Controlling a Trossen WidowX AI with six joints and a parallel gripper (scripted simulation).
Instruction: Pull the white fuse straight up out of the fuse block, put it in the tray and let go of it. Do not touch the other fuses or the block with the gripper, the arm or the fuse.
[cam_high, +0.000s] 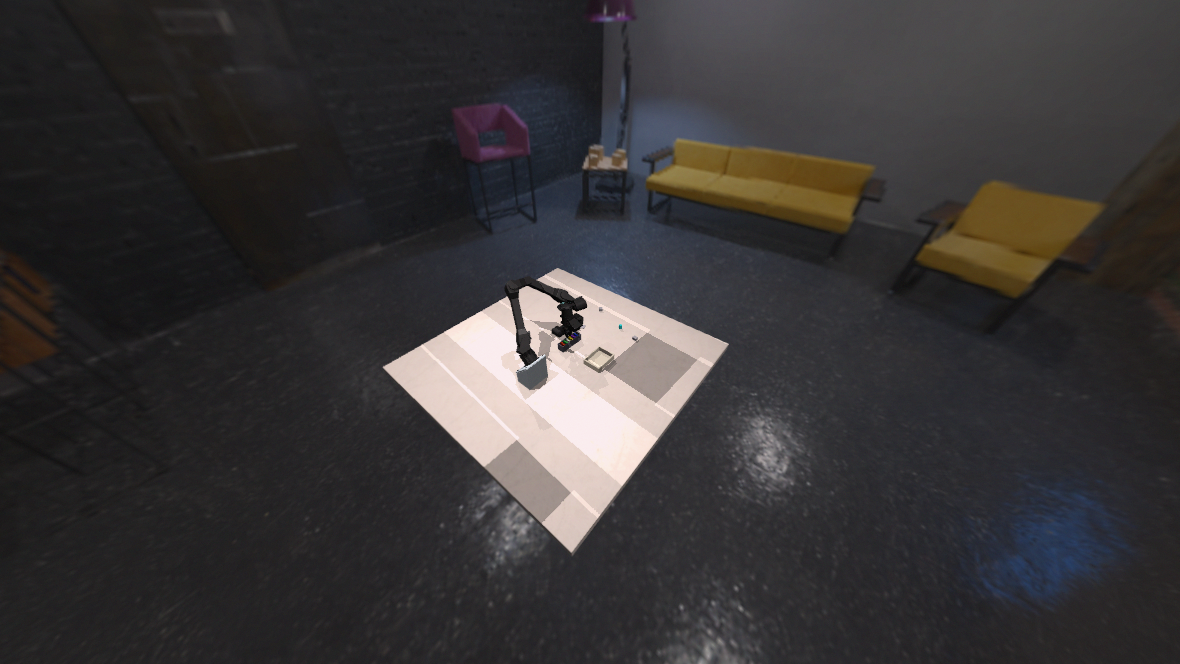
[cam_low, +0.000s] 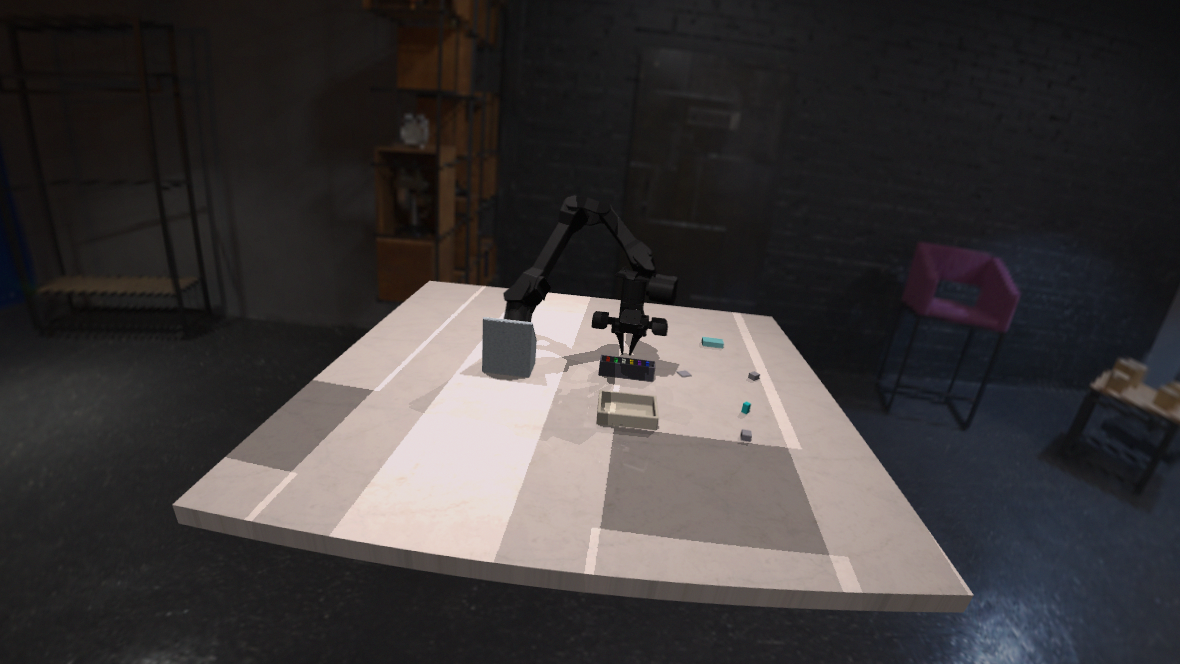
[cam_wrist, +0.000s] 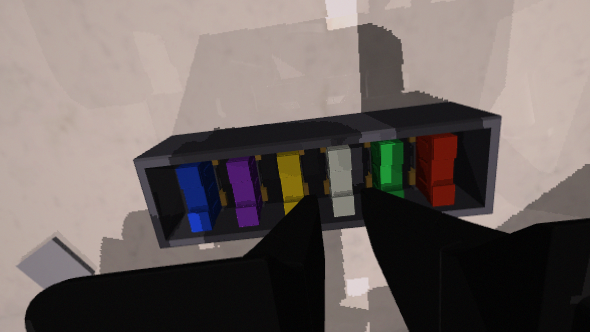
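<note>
Now: gripper tip 30 mm above the white fuse. Also, from my gripper tip: purple fuse: 40 mm ahead, 30 mm below; green fuse: 20 mm behind, 30 mm below; yellow fuse: 20 mm ahead, 30 mm below.
</note>
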